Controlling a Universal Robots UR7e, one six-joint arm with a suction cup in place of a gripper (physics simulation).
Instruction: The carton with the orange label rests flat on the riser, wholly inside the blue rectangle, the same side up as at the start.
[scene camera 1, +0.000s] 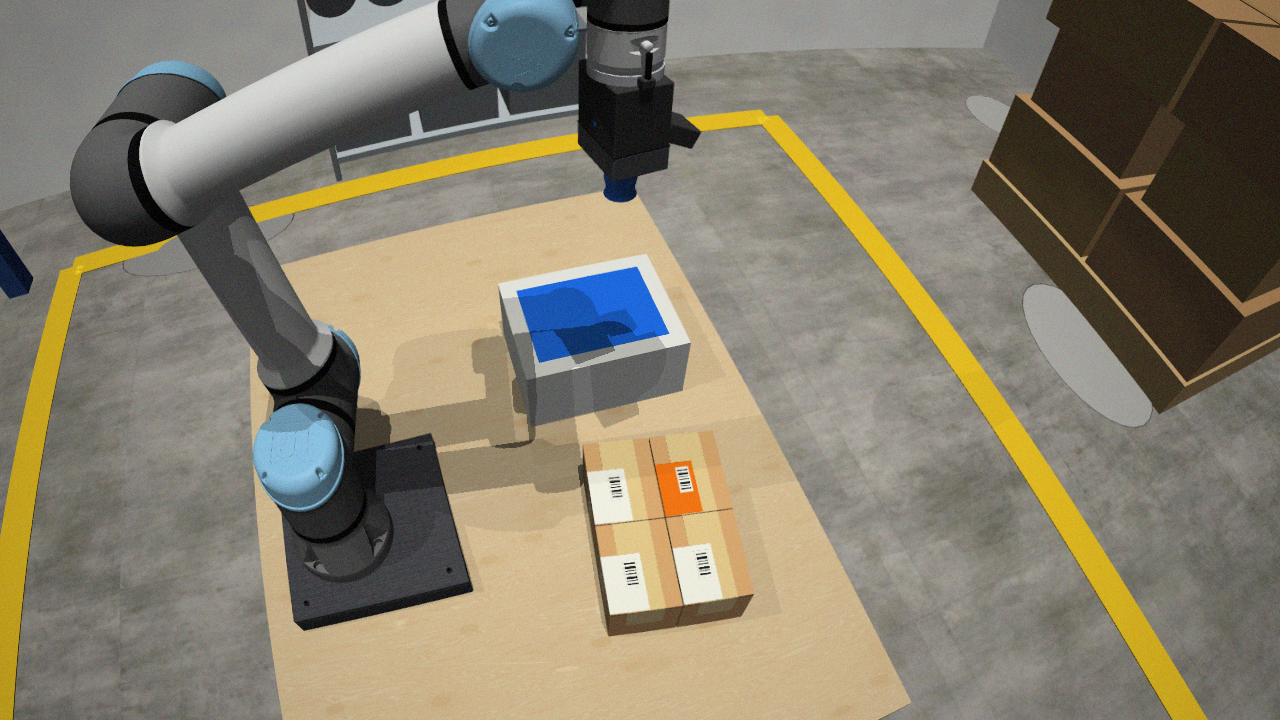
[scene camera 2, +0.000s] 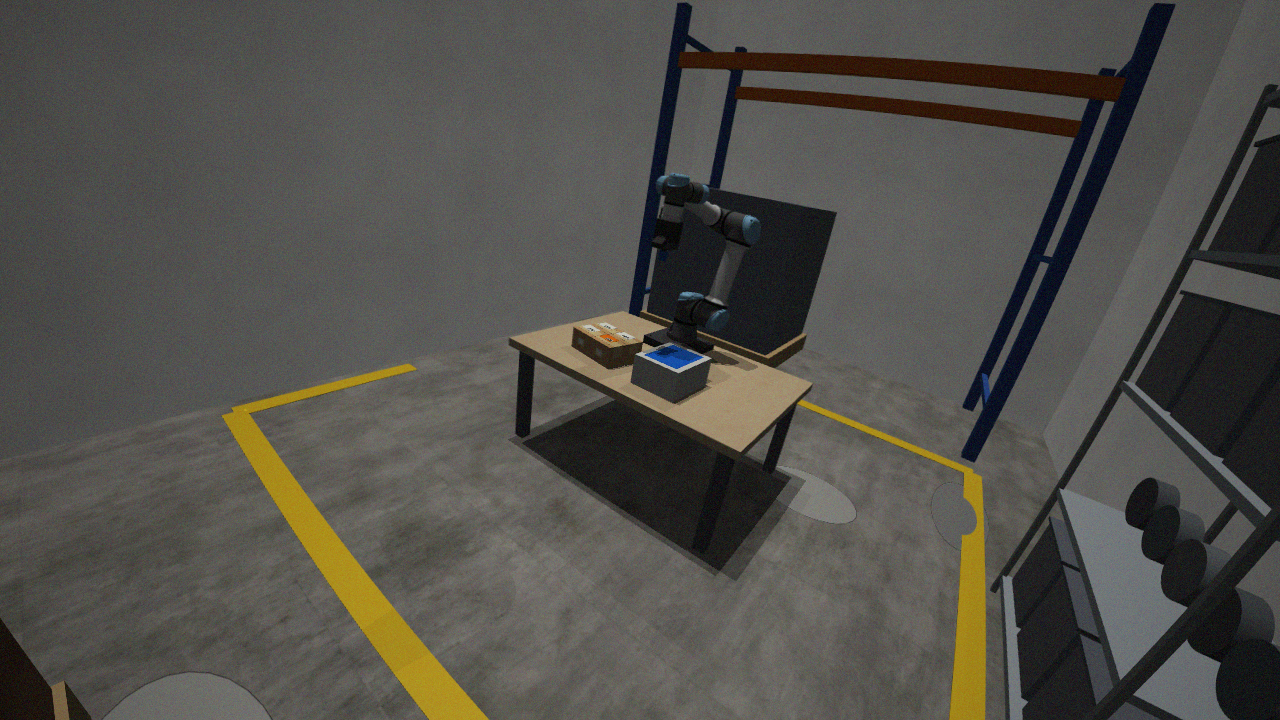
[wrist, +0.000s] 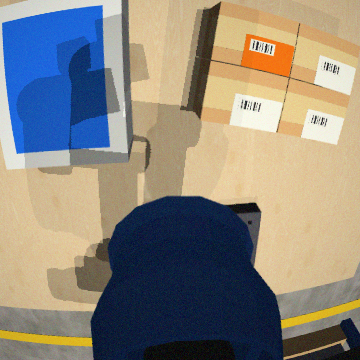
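Where they show: hand, tool point: (scene camera 1: 620, 192) (scene camera 2: 662, 259) (wrist: 180, 259); arm's base, link origin: (scene camera 1: 344, 535) (scene camera 2: 681, 337).
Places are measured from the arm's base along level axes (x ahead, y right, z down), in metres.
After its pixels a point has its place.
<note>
The carton with the orange label (scene camera 1: 689, 488) @[y 0.160, x 0.462, z -0.057 m] (scene camera 2: 609, 338) @[y 0.156, x 0.442, z -0.054 m] (wrist: 268, 55) @[y 0.153, x 0.449, z -0.057 m] lies flat on the table, label up, at the back right of a two-by-two block in scene camera 1. It touches white-labelled neighbours. The grey riser (scene camera 1: 644, 376) @[y -0.052, x 0.510, z -0.028 m] (scene camera 2: 657, 380) @[y -0.159, x 0.597, z -0.023 m] (wrist: 116, 40) @[y -0.060, x 0.503, z -0.085 m] stands apart from the block, with the blue rectangle (scene camera 1: 626, 291) @[y -0.174, x 0.540, z -0.085 m] (scene camera 2: 675, 358) @[y -0.172, x 0.490, z -0.086 m] (wrist: 45, 45) @[y -0.157, x 0.524, z -0.086 m] on its top and arm shadows across it. My suction gripper (scene camera 1: 620, 192) (scene camera 2: 662, 257) (wrist: 180, 215) is open, its blue cup holding nothing, high above the table and away from the cartons.
Three white-labelled cartons (scene camera 1: 611, 497) @[y 0.126, x 0.362, z -0.058 m] (scene camera 1: 631, 582) @[y 0.247, x 0.328, z -0.057 m] (scene camera 1: 702, 573) @[y 0.277, x 0.414, z -0.058 m] share the block on the wooden table (scene camera 1: 501, 626) @[y 0.201, x 0.160, z 0.034 m] (scene camera 2: 751, 416) @[y -0.510, x 0.488, z 0.035 m]. The arm's black base plate (scene camera 1: 429, 555) @[y 0.079, x 0.108, z -0.003 m] stands left of them in scene camera 1. Stacked brown boxes (scene camera 1: 1065, 170) stand on the floor beyond the yellow line.
</note>
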